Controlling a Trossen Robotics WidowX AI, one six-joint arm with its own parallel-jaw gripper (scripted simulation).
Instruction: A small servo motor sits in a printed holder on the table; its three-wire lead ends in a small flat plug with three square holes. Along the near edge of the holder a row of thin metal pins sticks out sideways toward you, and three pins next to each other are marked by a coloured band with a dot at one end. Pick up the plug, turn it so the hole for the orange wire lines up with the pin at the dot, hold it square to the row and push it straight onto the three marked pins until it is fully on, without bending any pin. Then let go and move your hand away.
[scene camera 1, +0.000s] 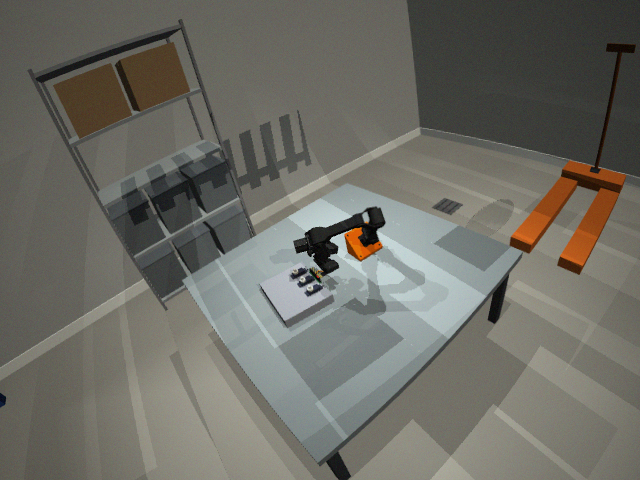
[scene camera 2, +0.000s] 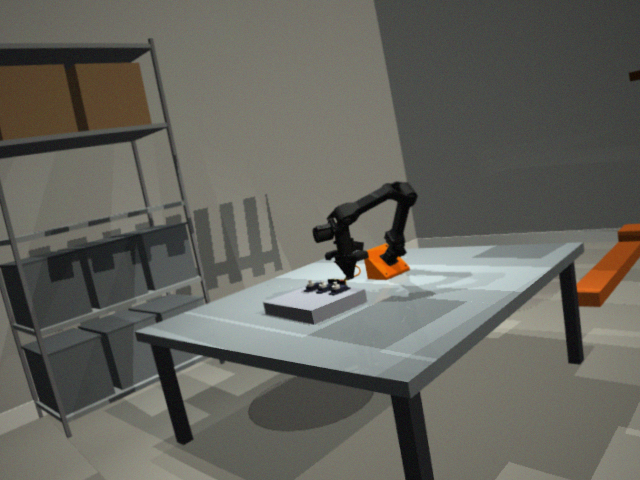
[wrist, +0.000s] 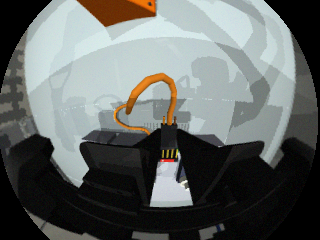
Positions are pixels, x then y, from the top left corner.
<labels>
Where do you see my gripper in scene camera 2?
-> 350, 277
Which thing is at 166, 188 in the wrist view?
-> A grey printed holder.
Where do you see my gripper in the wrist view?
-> At 168, 132
</labels>
